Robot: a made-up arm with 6 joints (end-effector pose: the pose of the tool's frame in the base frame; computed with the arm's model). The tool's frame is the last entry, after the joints.
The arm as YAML. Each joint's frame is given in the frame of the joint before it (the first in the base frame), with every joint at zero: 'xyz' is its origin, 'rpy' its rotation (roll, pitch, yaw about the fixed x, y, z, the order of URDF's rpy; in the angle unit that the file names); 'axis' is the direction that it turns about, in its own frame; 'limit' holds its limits. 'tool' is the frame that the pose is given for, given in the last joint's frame.
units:
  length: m
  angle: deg
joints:
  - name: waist
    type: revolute
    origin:
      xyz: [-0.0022, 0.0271, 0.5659]
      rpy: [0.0, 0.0, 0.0]
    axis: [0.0, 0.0, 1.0]
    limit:
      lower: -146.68
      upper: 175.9
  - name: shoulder
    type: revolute
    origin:
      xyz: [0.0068, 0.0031, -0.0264]
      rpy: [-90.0, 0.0, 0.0]
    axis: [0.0, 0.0, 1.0]
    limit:
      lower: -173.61
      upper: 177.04
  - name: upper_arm
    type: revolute
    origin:
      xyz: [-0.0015, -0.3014, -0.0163]
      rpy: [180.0, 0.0, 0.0]
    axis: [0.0, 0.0, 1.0]
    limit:
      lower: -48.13
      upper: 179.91
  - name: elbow
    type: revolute
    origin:
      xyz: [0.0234, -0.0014, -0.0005]
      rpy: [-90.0, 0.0, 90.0]
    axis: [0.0, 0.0, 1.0]
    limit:
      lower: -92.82
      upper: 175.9
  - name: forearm
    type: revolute
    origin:
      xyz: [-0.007, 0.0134, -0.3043]
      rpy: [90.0, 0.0, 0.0]
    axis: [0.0, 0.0, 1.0]
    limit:
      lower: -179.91
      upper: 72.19
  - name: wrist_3
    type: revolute
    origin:
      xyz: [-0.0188, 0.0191, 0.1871]
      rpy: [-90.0, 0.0, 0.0]
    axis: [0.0, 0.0, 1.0]
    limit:
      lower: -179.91
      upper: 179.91
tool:
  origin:
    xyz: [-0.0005, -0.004, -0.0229]
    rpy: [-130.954, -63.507, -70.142]
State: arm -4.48 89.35 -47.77 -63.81 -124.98 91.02
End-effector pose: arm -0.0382 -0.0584 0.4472 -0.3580 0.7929 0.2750 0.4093
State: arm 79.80 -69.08 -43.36 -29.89 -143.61 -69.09
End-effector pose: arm 0.1709 0.0367 0.7081 0.9167 0.0450 0.3956 0.0351
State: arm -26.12 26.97 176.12 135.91 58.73 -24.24
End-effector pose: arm -0.1574 0.2195 0.8734 -0.2796 0.7346 0.2068 0.5826
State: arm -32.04 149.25 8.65 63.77 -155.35 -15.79
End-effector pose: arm -0.0279 -0.0538 -0.0445 0.5922 0.4585 -0.6183 0.2382
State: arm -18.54 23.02 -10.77 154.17 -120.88 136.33
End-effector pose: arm 0.4450 0.0252 0.7063 0.6866 0.1553 -0.6729 0.2271
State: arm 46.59 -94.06 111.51 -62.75 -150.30 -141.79
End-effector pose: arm -0.3710 -0.5066 0.5151 -0.1758 0.5629 -0.2689 0.7616
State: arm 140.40 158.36 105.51 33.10 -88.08 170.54
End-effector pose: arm -0.1860 0.3883 0.0621 -0.2971 0.4810 -0.8192 0.0960
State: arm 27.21 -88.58 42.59 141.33 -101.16 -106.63
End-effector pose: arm -0.5708 -0.1330 0.7019 -0.7824 -0.5641 0.0068 0.2636
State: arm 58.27 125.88 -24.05 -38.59 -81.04 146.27
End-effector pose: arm 0.0742 -0.1114 0.3099 -0.6366 0.1820 0.4857 0.5707
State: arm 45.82 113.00 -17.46 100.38 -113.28 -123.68
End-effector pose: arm 0.1348 0.1915 0.0817 0.2571 0.5617 0.7702 0.1587
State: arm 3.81 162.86 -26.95 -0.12 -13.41 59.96
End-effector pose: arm -0.2109 -0.1760 0.3322 -0.8648 0.1477 0.3893 0.2807
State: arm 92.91 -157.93 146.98 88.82 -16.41 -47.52
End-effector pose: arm 0.0320 0.2528 0.0926 -0.3430 -0.5409 -0.4747 0.6037
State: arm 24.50 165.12 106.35 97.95 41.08 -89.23
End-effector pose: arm 0.3778 0.1890 0.0429 -0.6396 0.1712 -0.5245 0.5352
